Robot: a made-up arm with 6 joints.
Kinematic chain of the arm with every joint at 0, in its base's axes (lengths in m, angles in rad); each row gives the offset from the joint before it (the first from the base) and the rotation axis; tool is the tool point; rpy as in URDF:
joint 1: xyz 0 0 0.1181 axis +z
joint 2: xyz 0 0 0 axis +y
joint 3: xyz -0.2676 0 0.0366 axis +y
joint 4: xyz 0.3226 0 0.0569 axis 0.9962 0 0.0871
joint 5: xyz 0 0 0 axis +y
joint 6: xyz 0.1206 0 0.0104 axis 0.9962 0 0.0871
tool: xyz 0 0 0 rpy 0 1.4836 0
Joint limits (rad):
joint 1: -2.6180..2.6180
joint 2: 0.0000..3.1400
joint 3: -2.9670..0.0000
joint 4: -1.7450..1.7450
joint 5: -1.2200..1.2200
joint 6: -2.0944..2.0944
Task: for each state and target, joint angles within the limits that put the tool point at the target. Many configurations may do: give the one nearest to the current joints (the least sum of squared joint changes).
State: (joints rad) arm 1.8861 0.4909 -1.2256 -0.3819 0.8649 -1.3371
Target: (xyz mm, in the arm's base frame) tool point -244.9 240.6 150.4
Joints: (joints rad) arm 2.4213 1.4179 -0.8444 -0.2473 0.7079 -1.3371
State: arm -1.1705 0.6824 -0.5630 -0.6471 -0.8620 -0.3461
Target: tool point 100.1 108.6 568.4
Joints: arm -1.6925 0.1881 -1.0617 -0.8987 -1.1440 -0.3461
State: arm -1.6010 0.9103 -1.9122 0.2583 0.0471 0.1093
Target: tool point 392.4 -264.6 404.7
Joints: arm -0.6094 1.5422 -1.4864 0.3026 0.2124 0.1093
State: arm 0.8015 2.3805 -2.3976 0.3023 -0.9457 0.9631
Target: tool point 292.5 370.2 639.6
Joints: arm 0.9423 2.1306 -2.6187 0.2548 -0.6708 0.9631
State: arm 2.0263 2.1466 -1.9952 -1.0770 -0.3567 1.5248
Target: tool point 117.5 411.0 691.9
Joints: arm 1.2631 1.9646 -2.6610 -1.0287 -0.1222 1.5248
